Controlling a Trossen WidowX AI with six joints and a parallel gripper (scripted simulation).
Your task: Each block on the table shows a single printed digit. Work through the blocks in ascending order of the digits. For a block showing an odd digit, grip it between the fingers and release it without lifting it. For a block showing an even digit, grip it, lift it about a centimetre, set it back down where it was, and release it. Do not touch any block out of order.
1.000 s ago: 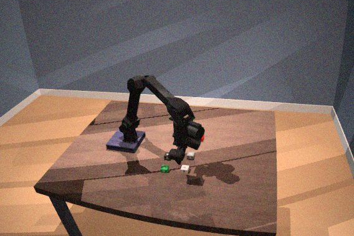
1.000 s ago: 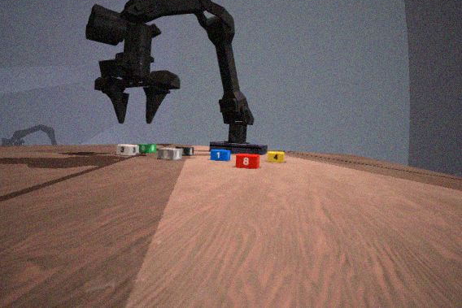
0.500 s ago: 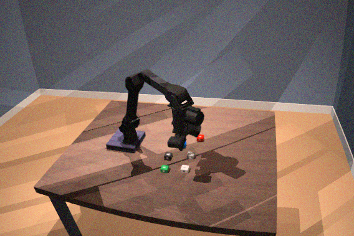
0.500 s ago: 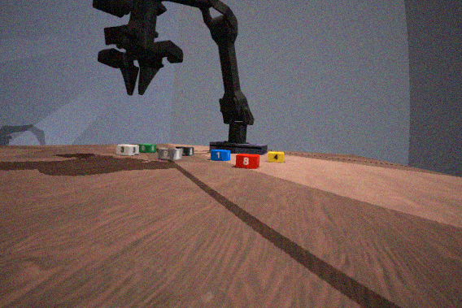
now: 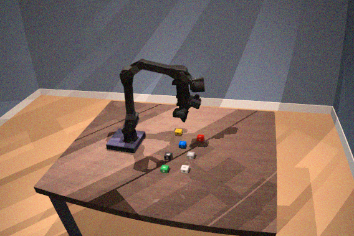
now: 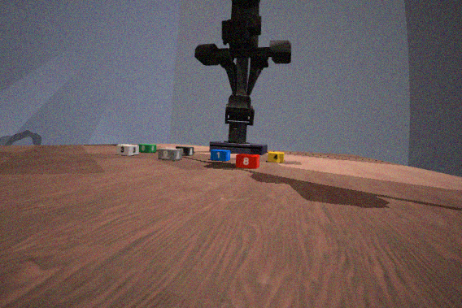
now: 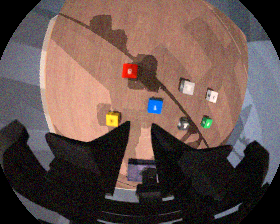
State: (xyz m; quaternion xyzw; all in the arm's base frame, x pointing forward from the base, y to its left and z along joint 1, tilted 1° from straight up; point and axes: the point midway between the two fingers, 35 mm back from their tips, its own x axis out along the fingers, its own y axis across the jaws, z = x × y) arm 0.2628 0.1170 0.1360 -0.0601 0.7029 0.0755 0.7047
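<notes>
Right now my gripper tip is 12 cm above the yellow block marked 4, 7 cm past it and 6 cm to the right of it. Round my gripper tip: red block marked 8: 12 cm below, 6 cm ahead, 4 cm to the left; grey block: 12 cm below, 11 cm to the right, 7 cm ahead; blue block marked 1: 12 cm below, 4 cm to the right.
</notes>
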